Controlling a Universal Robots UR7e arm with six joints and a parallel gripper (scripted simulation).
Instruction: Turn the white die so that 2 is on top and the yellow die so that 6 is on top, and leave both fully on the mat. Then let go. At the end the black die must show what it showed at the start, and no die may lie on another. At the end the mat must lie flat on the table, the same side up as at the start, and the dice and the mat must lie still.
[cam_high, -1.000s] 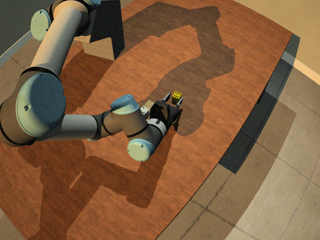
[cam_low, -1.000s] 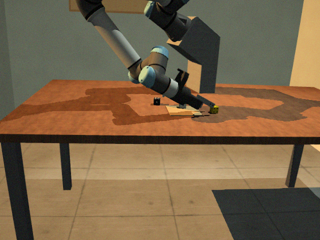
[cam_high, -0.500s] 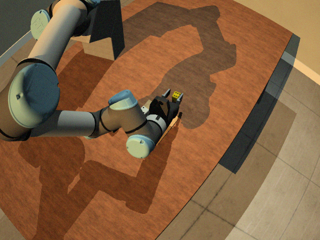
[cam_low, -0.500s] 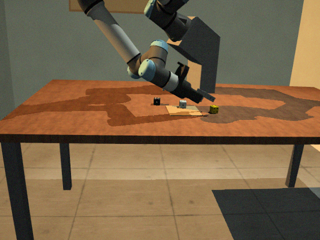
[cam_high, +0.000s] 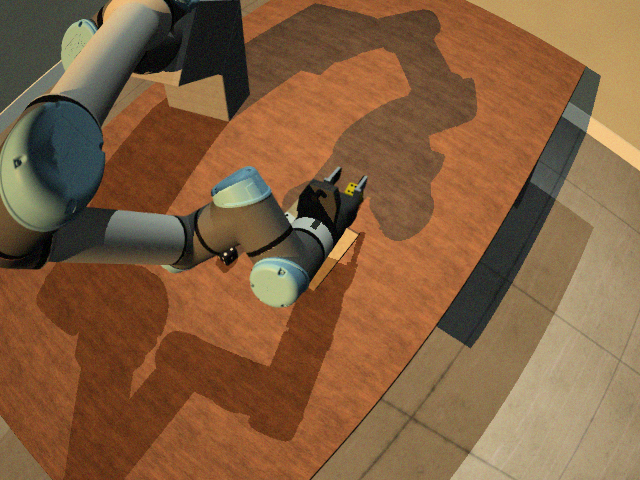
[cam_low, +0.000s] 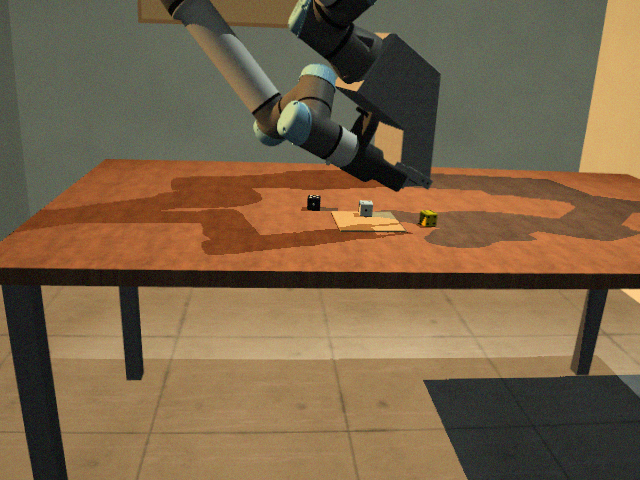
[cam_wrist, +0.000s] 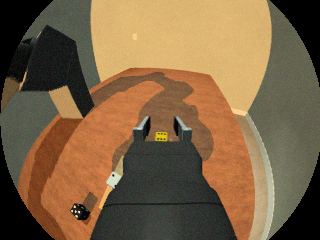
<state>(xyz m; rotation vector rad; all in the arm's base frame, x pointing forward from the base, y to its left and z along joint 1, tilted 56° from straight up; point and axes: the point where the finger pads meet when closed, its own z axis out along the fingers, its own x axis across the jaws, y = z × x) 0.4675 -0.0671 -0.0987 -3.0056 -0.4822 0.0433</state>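
Right now my hand is 9 cm above the yellow die, 4 cm to the right of it and 1 cm past it. Round my hand: white die (9 cm to the right, 9 cm below, 7 cm behind); tan mat (10 cm to the right, 10 cm below, 3 cm behind); black die (20 cm to the right, 13 cm behind, 9 cm below).
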